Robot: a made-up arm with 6 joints. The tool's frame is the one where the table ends. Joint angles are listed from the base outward.
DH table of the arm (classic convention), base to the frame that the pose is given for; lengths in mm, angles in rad. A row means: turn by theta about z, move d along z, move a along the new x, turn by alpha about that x. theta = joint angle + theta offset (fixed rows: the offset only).
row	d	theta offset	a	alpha
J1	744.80	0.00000	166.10	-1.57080
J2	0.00	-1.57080	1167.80	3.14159
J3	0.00	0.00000	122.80	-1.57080
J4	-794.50	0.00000	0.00	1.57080
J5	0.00	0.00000	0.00	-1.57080
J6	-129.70	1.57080	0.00	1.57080
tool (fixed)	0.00	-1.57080	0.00	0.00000
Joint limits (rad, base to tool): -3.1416..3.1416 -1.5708..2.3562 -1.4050..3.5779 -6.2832..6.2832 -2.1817..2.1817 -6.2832..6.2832
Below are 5 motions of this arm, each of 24 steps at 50 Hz.
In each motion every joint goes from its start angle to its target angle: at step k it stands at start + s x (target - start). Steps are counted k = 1, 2, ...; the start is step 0. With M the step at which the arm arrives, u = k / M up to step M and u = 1 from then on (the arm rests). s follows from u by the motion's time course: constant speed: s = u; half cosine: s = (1 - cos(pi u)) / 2; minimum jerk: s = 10 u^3 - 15 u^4 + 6 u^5.
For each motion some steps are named. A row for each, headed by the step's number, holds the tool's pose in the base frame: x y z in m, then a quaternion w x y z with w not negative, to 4 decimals.
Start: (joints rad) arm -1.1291 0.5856 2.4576 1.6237 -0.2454 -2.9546
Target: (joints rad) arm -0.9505 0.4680 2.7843 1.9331 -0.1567 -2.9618
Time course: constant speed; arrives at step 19
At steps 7, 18, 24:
7: 0.0940 -0.2245 2.5115 0.5399 -0.0581 -0.8159 0.1985
18: -0.0206 -0.0048 2.3902 0.4651 -0.1515 -0.8372 0.2446
24: -0.0319 0.0122 2.3767 0.4569 -0.1592 -0.8394 0.2476

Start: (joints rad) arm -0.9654 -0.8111 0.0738 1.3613 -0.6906 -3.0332
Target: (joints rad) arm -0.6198 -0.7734 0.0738 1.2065 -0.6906 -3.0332
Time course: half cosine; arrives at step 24
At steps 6, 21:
6: -0.1770 0.0982 2.3090 0.4533 0.4830 -0.7303 -0.1673
21: -0.1506 0.0145 2.3124 0.4439 0.6321 -0.6273 -0.0998

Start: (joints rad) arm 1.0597 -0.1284 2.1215 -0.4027 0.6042 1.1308
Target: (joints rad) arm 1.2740 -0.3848 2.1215 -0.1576 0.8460 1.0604
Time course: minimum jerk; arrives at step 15
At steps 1, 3, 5, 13, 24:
1: -0.3164 -0.6240 2.4839 0.3647 0.4881 -0.7541 -0.2451
3: -0.3214 -0.6497 2.4696 0.3565 0.4961 -0.7501 -0.2534
5: -0.3318 -0.7200 2.4284 0.3337 0.5172 -0.7381 -0.2764
13: -0.3122 -1.0588 2.1806 0.2200 0.6040 -0.6549 -0.3974
24: -0.3103 -1.0666 2.1737 0.2173 0.6056 -0.6524 -0.4005

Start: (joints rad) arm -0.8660 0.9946 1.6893 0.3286 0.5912 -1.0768
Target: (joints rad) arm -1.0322 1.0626 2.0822 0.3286 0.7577 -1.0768
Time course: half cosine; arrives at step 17
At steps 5, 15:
5: 1.0601 -1.2939 2.1283 0.7989 -0.0125 -0.6001 -0.0377
15: 0.7929 -1.2549 2.1779 0.7251 -0.1666 -0.6680 0.0184

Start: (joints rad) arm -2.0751 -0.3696 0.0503 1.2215 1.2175 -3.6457
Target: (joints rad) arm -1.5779 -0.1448 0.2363 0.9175 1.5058 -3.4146
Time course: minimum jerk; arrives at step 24
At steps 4, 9, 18, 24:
4: -0.1100 -0.4524 2.3292 0.6445 0.6587 -0.3859 -0.0437
9: -0.0752 -0.5108 2.3486 0.6691 0.6666 -0.3271 0.0303
18: 0.0671 -0.6491 2.3827 0.6989 0.6475 -0.1912 0.2361
24: 0.0980 -0.6687 2.3860 0.6986 0.6394 -0.1718 0.2715

